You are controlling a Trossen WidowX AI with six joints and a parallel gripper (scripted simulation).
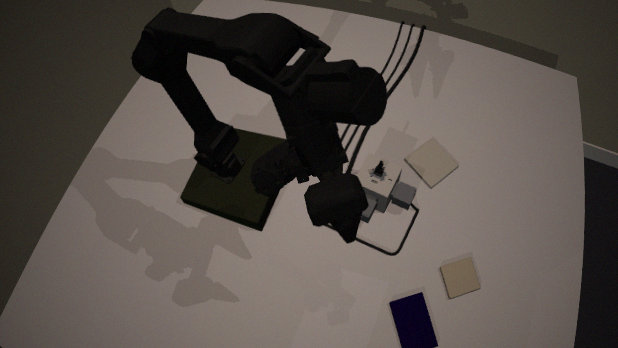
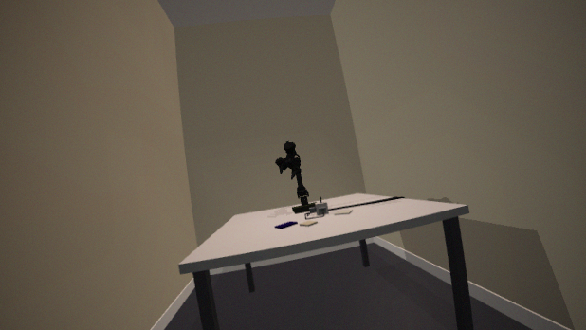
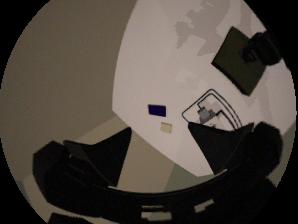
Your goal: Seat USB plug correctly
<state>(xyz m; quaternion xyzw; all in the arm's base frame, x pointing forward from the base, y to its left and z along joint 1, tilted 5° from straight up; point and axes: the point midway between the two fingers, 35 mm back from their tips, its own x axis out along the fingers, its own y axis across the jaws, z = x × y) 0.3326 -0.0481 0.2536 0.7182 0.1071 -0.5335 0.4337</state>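
Right now the USB plug is 30 mm behind my gripper tip, 200 mm to the left of it and 190 mm below it. Round my gripper tip: card: 180 mm ahead, 20 mm to the right, 280 mm below.
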